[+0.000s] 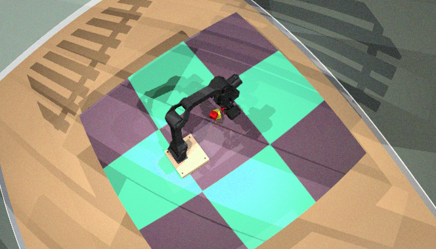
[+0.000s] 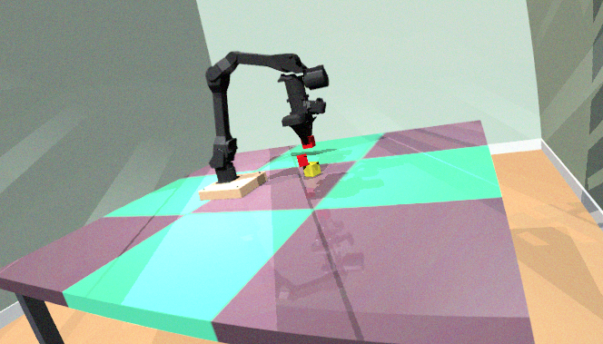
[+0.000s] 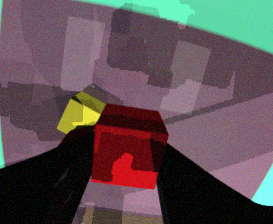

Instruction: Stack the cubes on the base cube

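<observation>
Now: the yellow cube 10 cm below my gripper tip, 5 cm to the left of it and 3 cm behind it.
</observation>
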